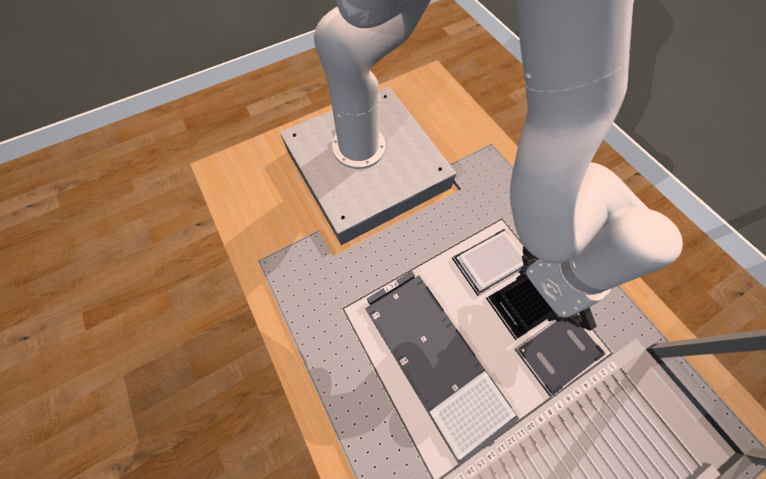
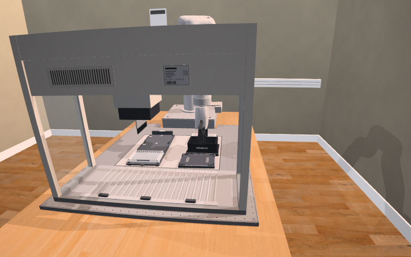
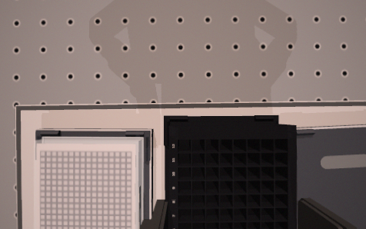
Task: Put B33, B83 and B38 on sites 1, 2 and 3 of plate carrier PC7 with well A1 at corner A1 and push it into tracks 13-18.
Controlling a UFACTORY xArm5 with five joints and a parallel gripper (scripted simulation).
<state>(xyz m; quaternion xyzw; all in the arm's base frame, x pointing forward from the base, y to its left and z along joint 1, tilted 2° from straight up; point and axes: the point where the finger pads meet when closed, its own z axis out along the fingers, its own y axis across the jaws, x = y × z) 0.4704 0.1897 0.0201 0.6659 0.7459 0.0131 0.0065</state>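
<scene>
Now: hand 3 cm above the black deep-well block B83. The rest, counted from my hand: plate carrier PC7: 23 cm to the right, 5 cm below, 3 cm ahead; then plate nest S3: 11 cm ahead, 6 cm below; then plate nest S2: 6 cm below.
</scene>
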